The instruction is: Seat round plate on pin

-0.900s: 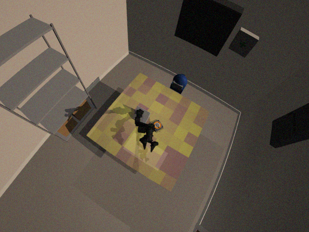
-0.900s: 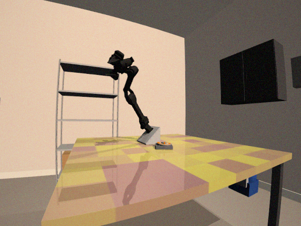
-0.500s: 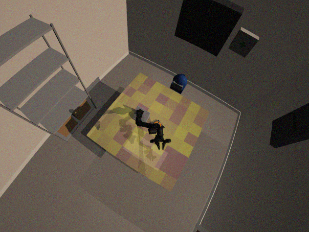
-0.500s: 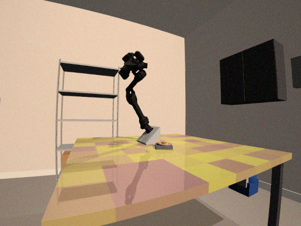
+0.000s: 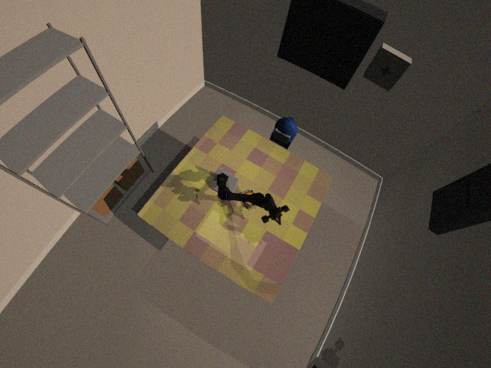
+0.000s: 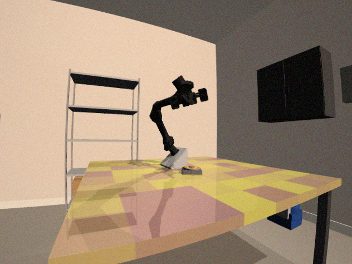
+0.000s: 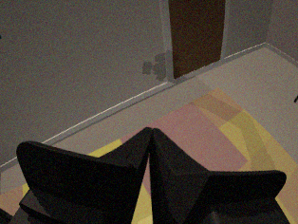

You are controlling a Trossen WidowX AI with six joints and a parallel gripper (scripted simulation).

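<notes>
Right now my gripper tip is 28 cm past the round plate, 17 cm to the right of it and 34 cm above it. Also, from my gripper tip: grey square base: 30 cm behind, 17 cm to the left, 35 cm below.
</notes>
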